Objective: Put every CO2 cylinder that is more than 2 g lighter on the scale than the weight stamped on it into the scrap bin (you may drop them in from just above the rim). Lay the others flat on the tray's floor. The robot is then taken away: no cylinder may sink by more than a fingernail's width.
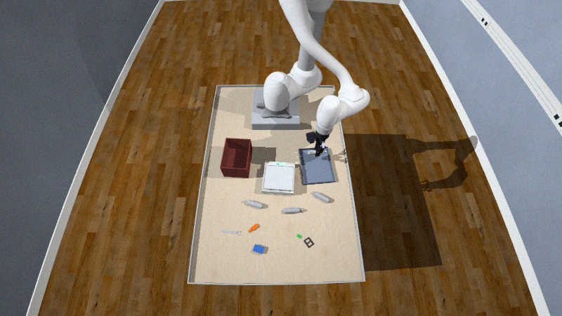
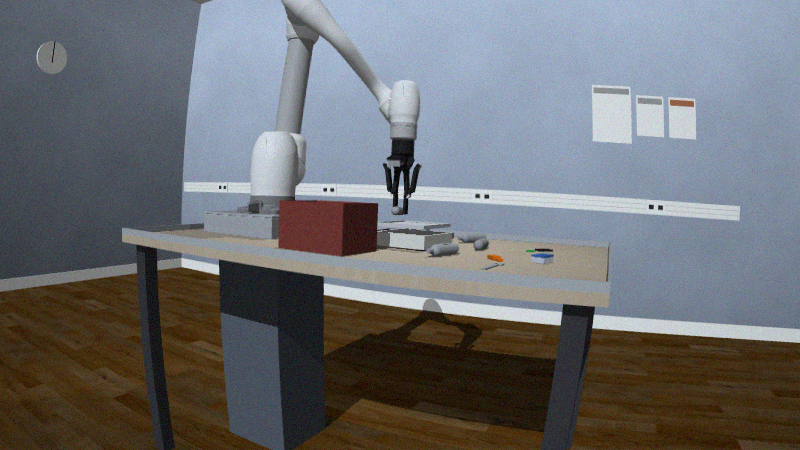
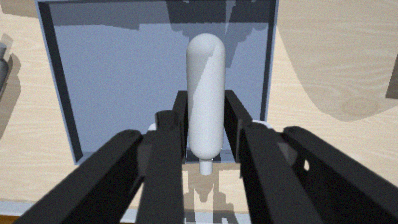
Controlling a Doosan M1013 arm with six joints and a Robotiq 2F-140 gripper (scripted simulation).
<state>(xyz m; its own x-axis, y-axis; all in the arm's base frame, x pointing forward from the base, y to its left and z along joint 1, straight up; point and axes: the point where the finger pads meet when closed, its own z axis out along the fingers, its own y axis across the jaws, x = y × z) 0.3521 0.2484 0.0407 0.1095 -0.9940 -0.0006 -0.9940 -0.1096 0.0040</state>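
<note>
My hand is 40 mm short of the blue-grey tray, 10 mm to the right of it and 100 mm above it. Also, from my hand: white scale (140 mm ahead, 220 mm to the right, 70 mm below); green piece (470 mm ahead, 110 mm to the right, 110 mm below); dark red scrap bin (30 mm ahead, 470 mm to the right, 80 mm below).
</note>
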